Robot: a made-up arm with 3 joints.
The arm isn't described. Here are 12 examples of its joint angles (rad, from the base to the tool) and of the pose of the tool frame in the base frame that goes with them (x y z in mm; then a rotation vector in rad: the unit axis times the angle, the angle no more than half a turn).
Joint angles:
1: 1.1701 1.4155 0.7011
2: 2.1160 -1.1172 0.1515
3: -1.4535 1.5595 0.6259
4: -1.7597 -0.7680 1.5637
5: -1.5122 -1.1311 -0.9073
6: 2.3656 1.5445 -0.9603
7: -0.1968 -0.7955 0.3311
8: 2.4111 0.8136 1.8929
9: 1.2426 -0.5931 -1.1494
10: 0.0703 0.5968 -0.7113
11: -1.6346 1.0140 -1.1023
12: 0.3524 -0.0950 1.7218
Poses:
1: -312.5 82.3 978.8 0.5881 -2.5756 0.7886
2: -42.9 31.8 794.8 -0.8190 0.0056 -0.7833
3: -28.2 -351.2 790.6 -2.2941 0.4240 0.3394
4: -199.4 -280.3 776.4 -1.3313 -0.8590 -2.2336
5: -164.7 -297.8 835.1 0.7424 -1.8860 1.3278
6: -86.5 187.5 788.1 1.5078 2.3427 0.7692
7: -288.7 -93.9 895.1 0.7399 -0.7602 1.1011
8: 93.2 124.4 846.2 0.1996 -1.0519 0.8045
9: -201.2 133.9 936.3 -1.6158 -0.8931 -0.3291
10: -366.8 -190.3 940.3 0.6706 -1.8960 -0.4827
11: -6.6 -333.9 725.8 2.0872 -0.4944 -0.4342
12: -308.4 49.6 946.1 1.7993 -0.4478 1.3616
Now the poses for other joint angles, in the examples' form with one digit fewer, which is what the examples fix.
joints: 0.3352 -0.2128 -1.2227
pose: -369 -58 977 -0.649 -1.616 -0.324
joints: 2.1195 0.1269 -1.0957
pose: -46 175 877 -2.208 -1.033 -0.939
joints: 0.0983 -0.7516 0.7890
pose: -285 -24 884 0.947 -0.484 0.998
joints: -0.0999 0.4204 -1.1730
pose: -376 -226 932 0.339 -1.752 -0.665
